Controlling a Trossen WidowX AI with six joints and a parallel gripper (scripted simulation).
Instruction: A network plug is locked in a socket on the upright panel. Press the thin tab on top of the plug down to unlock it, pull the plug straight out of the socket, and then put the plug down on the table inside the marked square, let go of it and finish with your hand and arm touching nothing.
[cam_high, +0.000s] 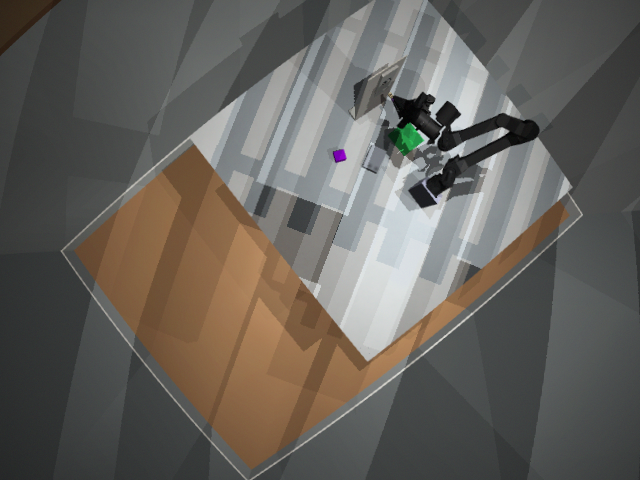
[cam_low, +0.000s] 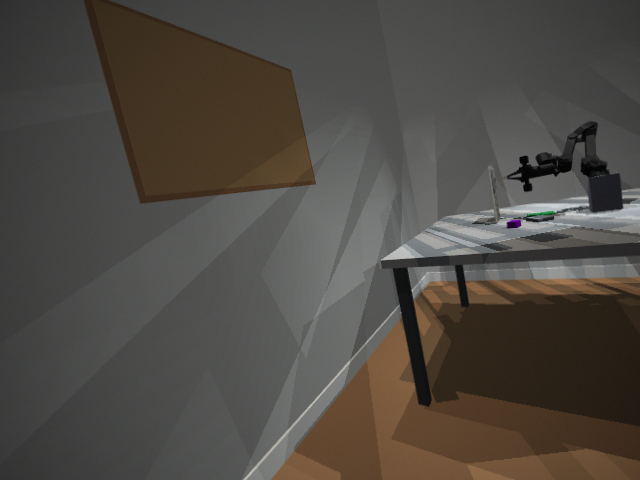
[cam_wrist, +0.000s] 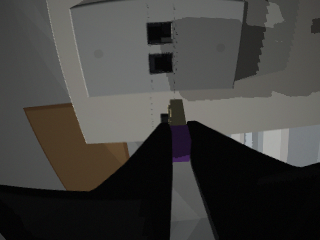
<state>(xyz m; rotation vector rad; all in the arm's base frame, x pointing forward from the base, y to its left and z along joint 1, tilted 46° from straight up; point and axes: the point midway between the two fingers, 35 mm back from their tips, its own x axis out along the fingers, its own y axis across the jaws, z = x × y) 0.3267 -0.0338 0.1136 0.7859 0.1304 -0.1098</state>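
Now: the green marked square 23 cm below my gripper tip, 13 cm behind it and 4 cm to the right of it. Round my gripper tip: flat grey plate (23 cm below, 13 cm to the left, 10 cm behind); upright panel (9 cm below, 8 cm ahead, 3 cm to the right); network plug (1 cm ahead).
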